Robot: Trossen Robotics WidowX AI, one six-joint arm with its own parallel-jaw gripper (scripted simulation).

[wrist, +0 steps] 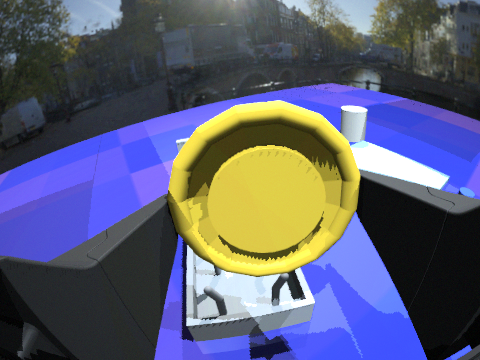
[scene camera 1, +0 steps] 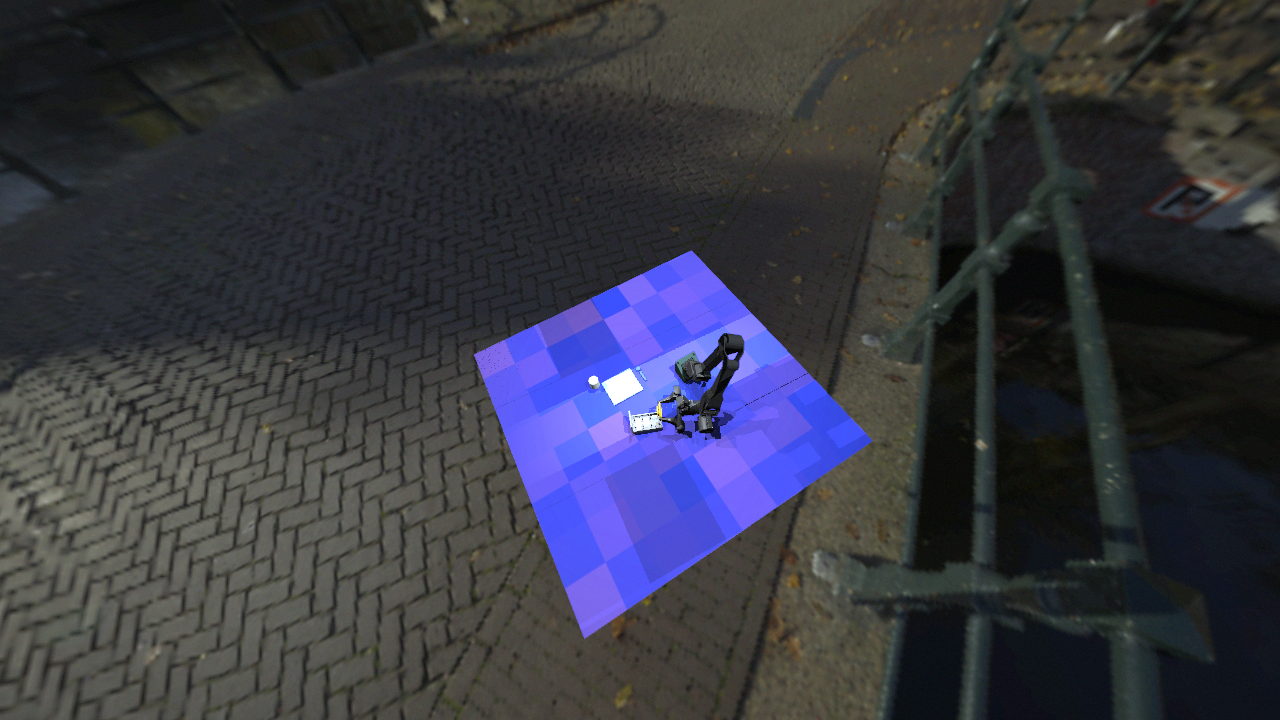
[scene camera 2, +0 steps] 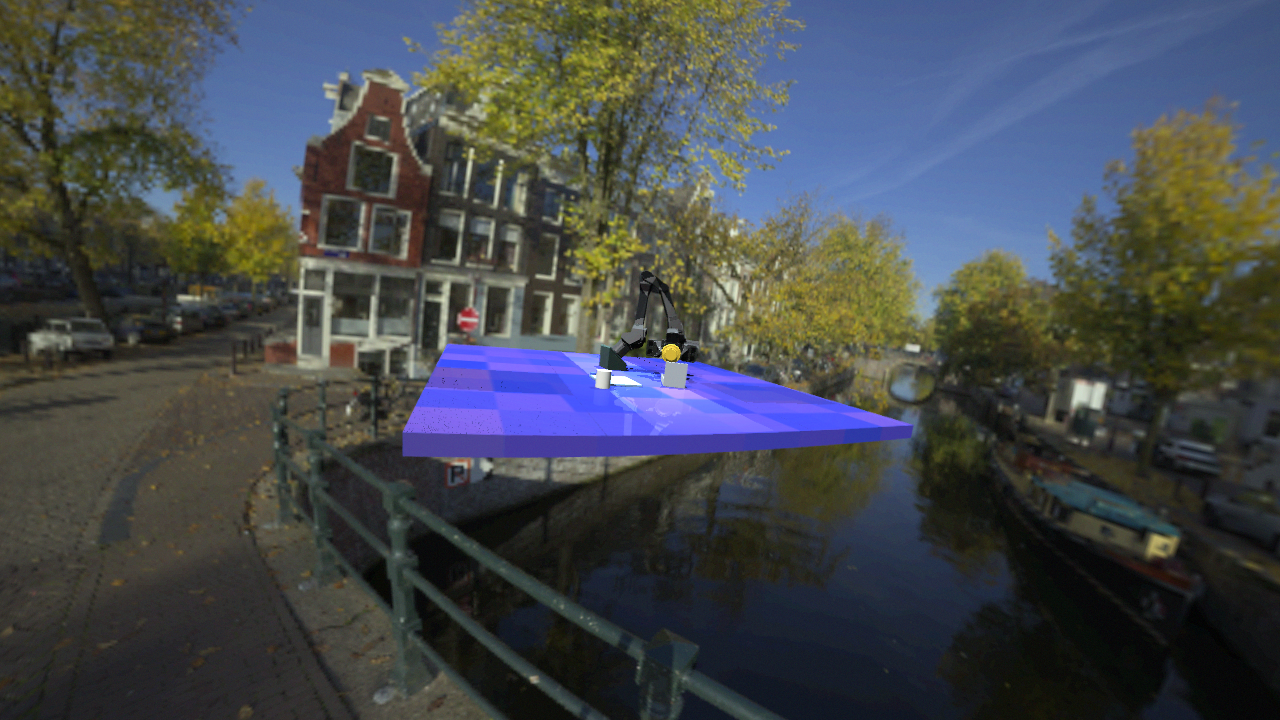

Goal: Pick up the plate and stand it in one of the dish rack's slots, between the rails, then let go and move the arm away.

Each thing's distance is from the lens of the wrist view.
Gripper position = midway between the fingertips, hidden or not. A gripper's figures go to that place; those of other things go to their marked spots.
my gripper [wrist: 264,192]: 10 cm
yellow plate [wrist: 263,189]: 8 cm
